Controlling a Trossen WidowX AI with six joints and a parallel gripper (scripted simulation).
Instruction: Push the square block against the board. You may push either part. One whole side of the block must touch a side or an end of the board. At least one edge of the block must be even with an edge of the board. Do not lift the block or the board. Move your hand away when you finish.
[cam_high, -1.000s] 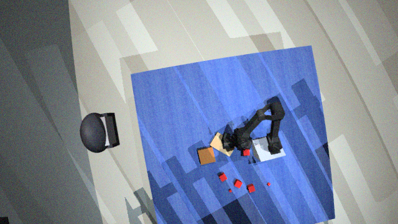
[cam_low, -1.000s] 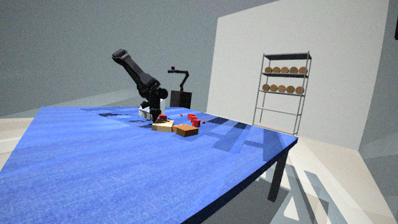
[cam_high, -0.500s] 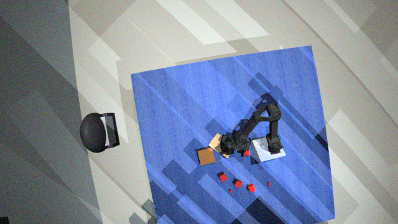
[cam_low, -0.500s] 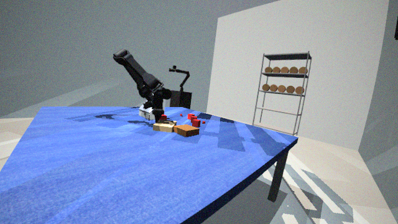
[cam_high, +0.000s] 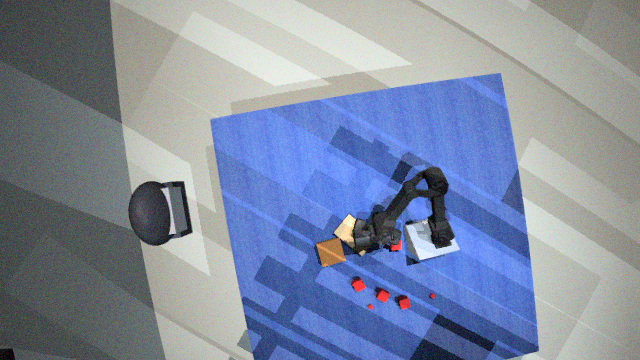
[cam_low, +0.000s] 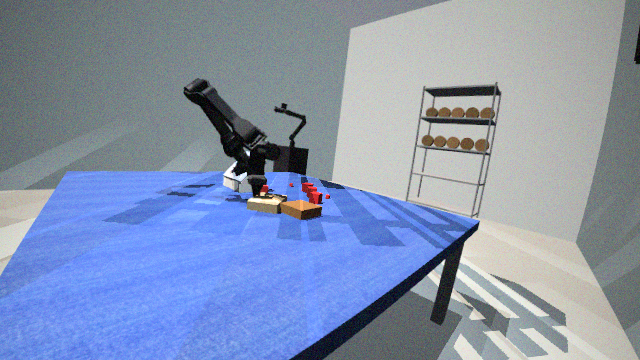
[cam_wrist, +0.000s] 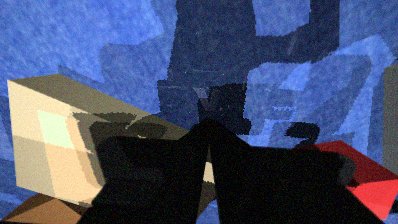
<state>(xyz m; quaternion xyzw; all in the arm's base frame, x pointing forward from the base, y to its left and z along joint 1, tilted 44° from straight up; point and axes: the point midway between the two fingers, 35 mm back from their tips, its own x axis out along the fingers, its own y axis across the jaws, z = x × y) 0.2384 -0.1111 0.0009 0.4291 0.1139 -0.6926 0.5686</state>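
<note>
Now: the tan board 8 cm ahead of my gripper tip, 1 cm to the left of it and 1 cm above it. Also, from my gripper tip: orange square block (20 cm ahead, 6 cm to the left, 1 cm above).
</note>
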